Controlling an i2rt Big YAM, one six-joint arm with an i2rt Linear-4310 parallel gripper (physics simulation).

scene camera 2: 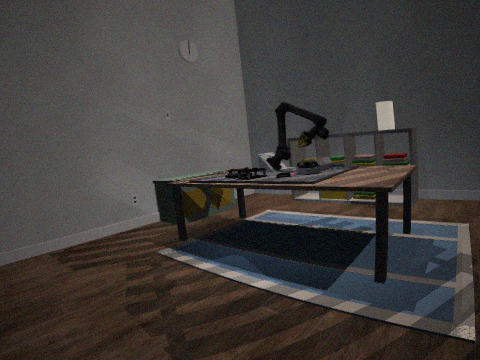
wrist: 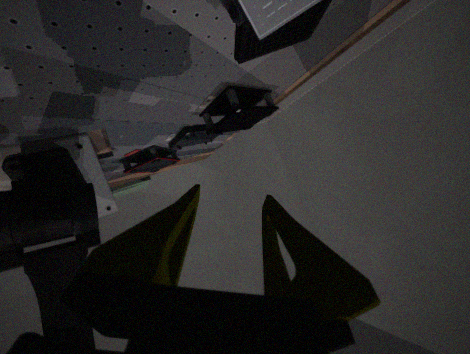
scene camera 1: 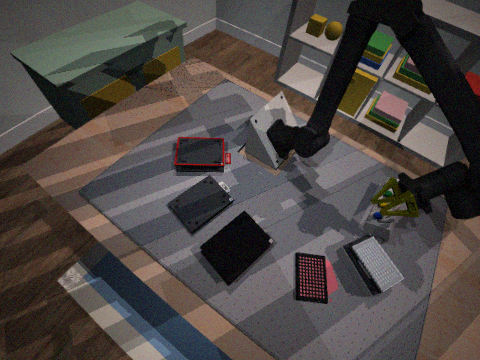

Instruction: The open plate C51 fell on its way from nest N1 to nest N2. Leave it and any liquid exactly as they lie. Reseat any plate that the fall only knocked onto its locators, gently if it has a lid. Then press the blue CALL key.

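Places are measured from the arm's base along level axes (x ahead, y up, z right), in metres.
Where they show: gripper, between the fingertips: point(scene camera 2: 298, 145) point(wrist: 232, 196) point(scene camera 1: 375, 207); arm's base, origin of its link: point(scene camera 2: 273, 164) point(wrist: 53, 179) point(scene camera 1: 279, 139).
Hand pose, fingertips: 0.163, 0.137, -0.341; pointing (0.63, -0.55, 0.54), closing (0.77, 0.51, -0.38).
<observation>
Things, the pixels of their centre, and the offset from my fingertips, as dx, dy, dz. "spot": a spot on its surface instead.
- key box, middle of its body: point(scene camera 1: 387, 206) point(scene camera 2: 320, 163) -0.157, -0.147, -0.087
- blue key, middle of its body: point(scene camera 1: 378, 216) -0.083, -0.125, -0.061
- black grid plate with red wells, middle of its body: point(wrist: 280, 25) point(scene camera 1: 311, 276) +0.180, -0.181, +0.022
- red liquid patch, a spot on its surface: point(scene camera 1: 332, 278) spot: +0.146, -0.187, -0.033
- white plate, middle of its body: point(scene camera 1: 377, 262) +0.065, -0.113, -0.097
- black unit, middle of its body: point(wrist: 240, 112) point(scene camera 1: 236, 246) point(scene camera 2: 252, 173) +0.241, -0.159, +0.238
My gripper point(scene camera 1: 378, 207) point(scene camera 2: 301, 145) point(wrist: 232, 196) is partly open with nothing between its yellow fingers. In the first scene view it overlaps the key box point(scene camera 1: 378, 232), which carries a blue key point(scene camera 1: 378, 215), a yellow one and a green one; I cannot tell the height above it. A black grid plate with red wells point(scene camera 1: 311, 286) lies on the mat, with a red liquid patch point(scene camera 1: 332, 278) beside and partly under it. A white plate point(scene camera 1: 378, 263) point(wrist: 280, 12) sits askew on a black nest point(scene camera 1: 361, 270) point(wrist: 282, 42). Labels are unreadable.
A black unit point(scene camera 1: 236, 247) point(wrist: 240, 110), a dark grey one point(scene camera 1: 200, 204) point(wrist: 192, 136) and a red-framed one point(scene camera 1: 200, 151) point(wrist: 151, 165) stand at the left. A slanted white panel point(scene camera 1: 260, 140) point(wrist: 95, 165) stands by the arm's base. Shelves point(scene camera 1: 306, 86) stand behind.
</observation>
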